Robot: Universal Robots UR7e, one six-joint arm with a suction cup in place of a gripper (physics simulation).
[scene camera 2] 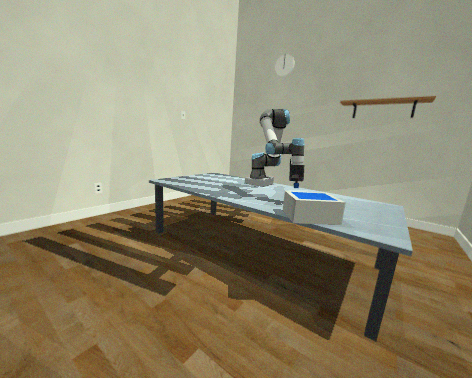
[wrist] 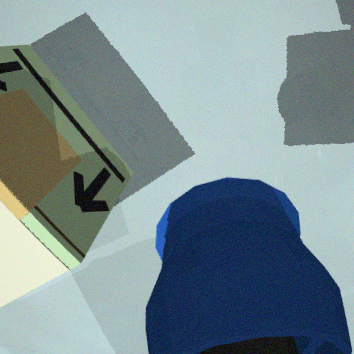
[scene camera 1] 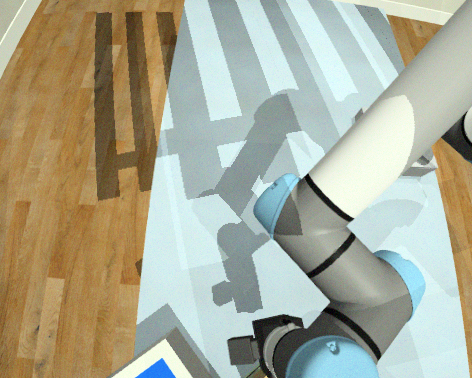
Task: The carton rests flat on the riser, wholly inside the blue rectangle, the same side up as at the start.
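Where they show: hand, tool point: (scene camera 2: 296, 187) (wrist: 228, 242); arm's base, link origin: (scene camera 2: 257, 177).
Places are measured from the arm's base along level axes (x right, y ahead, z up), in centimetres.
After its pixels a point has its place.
Note:
The carton (wrist: 35, 150) {x -52.3, y 49.4, z 0.1 cm} is at the left of the wrist view, partly cut off by the frame. A green side with black arrows and a brown band shows, beside a pale face. A sliver of the carton (scene camera 1: 259, 372) {x -52.9, y 50.5, z -1.3 cm} shows at the bottom edge of scene camera 1; it does not show in scene camera 2. The white riser (scene camera 2: 317, 212) {x -61.2, y 79.9, z 0.2 cm} (scene camera 1: 163, 344) {x -42.4, y 68.5, z 6.1 cm} bears the blue rectangle (scene camera 2: 314, 196) {x -58.0, y 71.4, z 6.1 cm} (scene camera 1: 159, 371) {x -47.2, y 69.8, z 6.1 cm}. My blue suction cup (wrist: 229, 215) (scene camera 2: 296, 185) is open, bears no carton, and hangs beside the carton. The arm hides the cup in scene camera 1.
The riser stands near the front edge of the pale blue table (scene camera 2: 375, 220) {x -90.1, y 53.5, z -5.9 cm} (scene camera 1: 170, 280) {x -30.5, y 68.3, z -5.9 cm}. My arm (scene camera 1: 360, 280) {x -33.5, y 41.5, z 33.1 cm} (scene camera 2: 284, 148) {x -33.0, y 45.1, z 29.5 cm} reaches across the table from its base (scene camera 2: 259, 181) {x -5.2, y 9.7, z -1.7 cm}. A wooden wall shelf (scene camera 2: 387, 101) is at the back right.

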